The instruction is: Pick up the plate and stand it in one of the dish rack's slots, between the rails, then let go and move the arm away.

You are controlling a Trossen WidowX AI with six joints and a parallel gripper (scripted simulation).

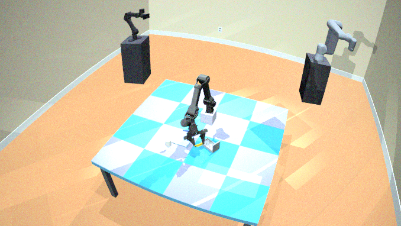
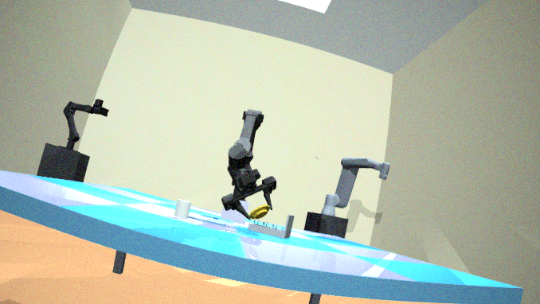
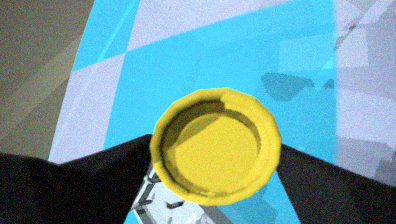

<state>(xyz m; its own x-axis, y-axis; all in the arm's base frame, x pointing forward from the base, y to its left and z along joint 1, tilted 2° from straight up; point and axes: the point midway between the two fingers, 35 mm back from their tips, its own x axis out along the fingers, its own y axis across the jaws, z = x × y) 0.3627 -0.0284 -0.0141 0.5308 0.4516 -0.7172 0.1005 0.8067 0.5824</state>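
Right now my gripper tip is 70 mm past the grey dish rack, 70 mm to the right of it and 40 mm above it. The rest, counted from my gripper tip: yellow plate (10 mm above); then white cup (20 mm behind, 240 mm to the right, 40 mm below); then light blue mat (110 mm behind, 150 mm to the right, 60 mm below).
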